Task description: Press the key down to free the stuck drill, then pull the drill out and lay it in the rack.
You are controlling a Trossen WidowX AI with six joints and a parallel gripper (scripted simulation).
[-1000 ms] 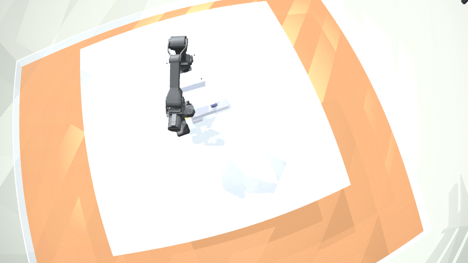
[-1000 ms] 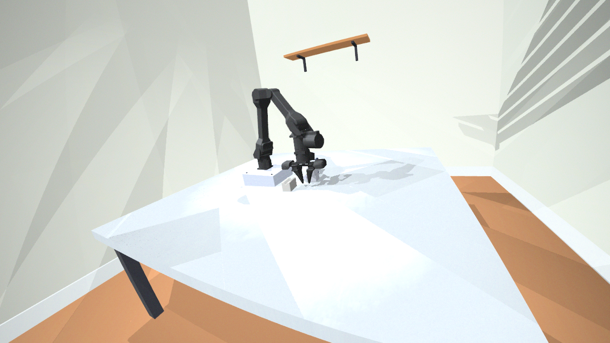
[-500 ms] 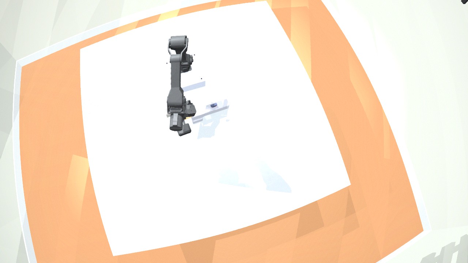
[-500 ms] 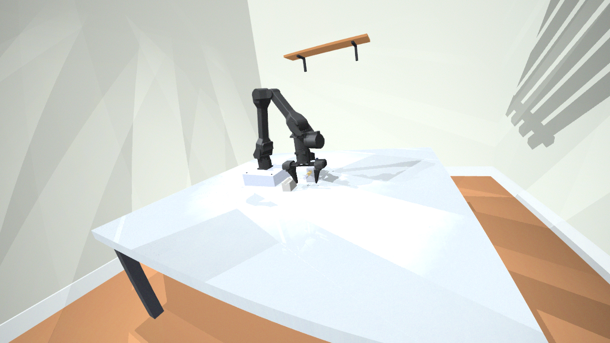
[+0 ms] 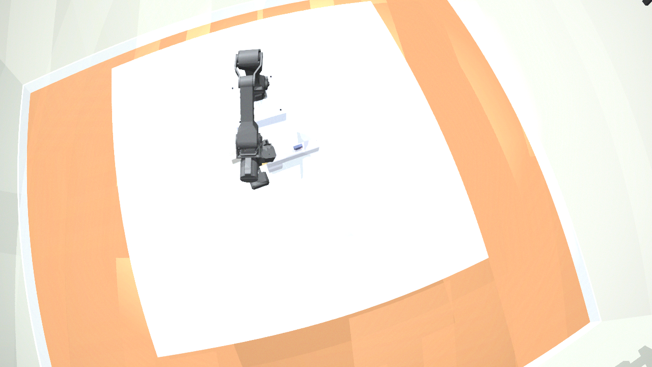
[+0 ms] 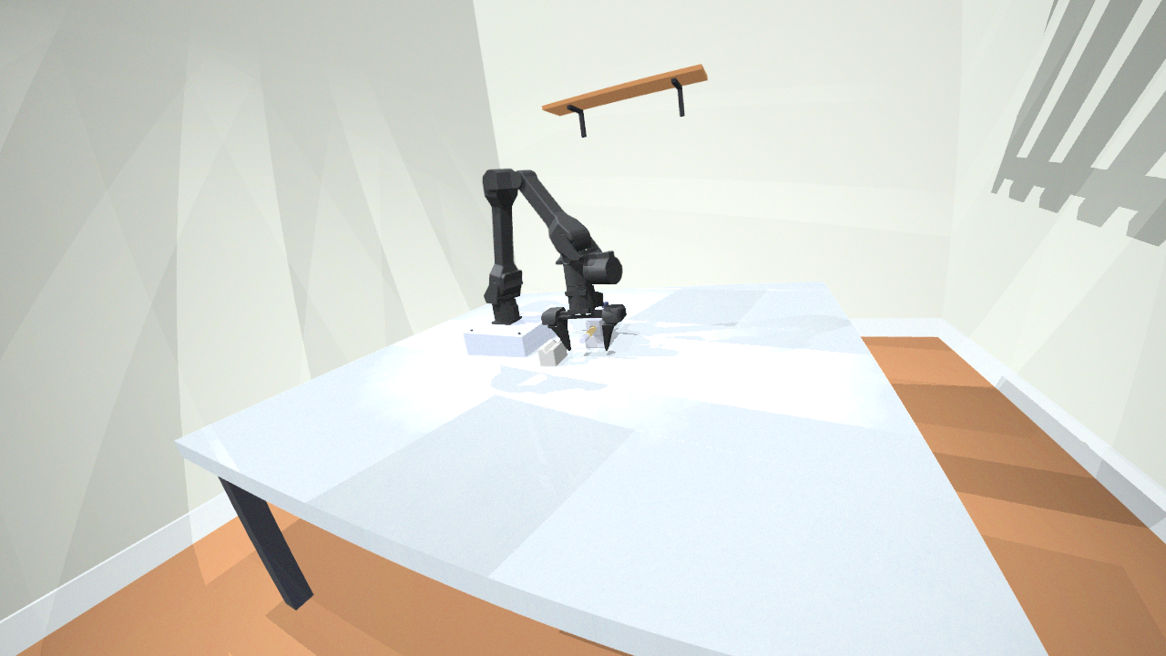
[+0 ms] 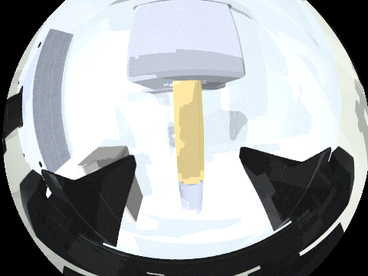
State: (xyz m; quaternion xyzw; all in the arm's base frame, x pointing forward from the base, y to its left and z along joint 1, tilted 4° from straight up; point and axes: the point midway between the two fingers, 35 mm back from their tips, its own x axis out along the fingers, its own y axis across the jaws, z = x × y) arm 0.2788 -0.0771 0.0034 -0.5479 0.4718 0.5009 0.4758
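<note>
My gripper tip is now 4 cm to the right of the yellow drill and 3 cm below it. From my gripper tip the other things lie so: blue key 16 cm to the left, 4 cm above, 2 cm behind; grey rack 7 cm behind, 3 cm to the right; pale holder block 14 cm to the left, 2 cm above, 1 cm behind.
</note>
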